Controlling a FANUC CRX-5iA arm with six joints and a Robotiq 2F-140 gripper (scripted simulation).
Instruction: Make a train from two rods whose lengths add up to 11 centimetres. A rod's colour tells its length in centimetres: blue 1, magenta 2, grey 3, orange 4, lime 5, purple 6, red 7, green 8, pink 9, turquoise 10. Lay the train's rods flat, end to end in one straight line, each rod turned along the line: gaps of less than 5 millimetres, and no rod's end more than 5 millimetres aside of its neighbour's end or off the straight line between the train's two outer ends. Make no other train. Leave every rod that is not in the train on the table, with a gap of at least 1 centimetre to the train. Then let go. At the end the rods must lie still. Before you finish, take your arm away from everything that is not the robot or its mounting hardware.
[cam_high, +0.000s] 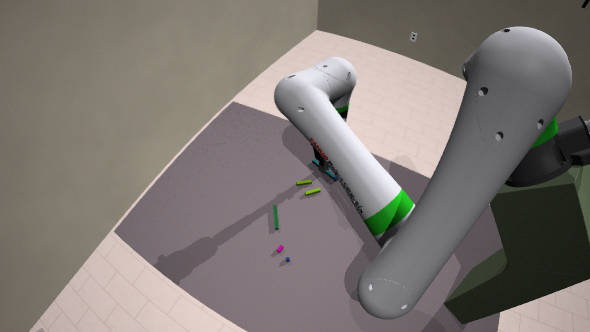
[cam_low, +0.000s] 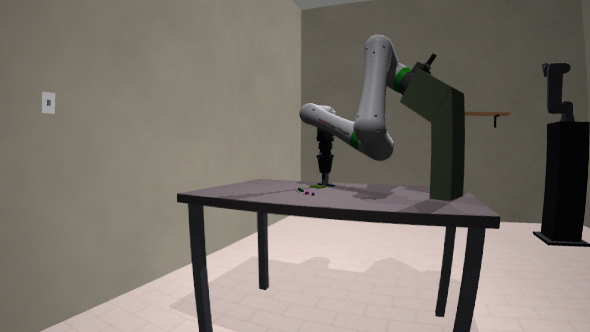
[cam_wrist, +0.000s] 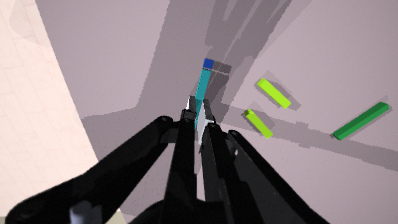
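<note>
Now: hand 3 cm above the turquoise rod. Also, from my hand: magenta rod (33 cm to the left, 3 cm below, 2 cm behind); green rod (24 cm to the left, 5 cm ahead, 3 cm below).
</note>
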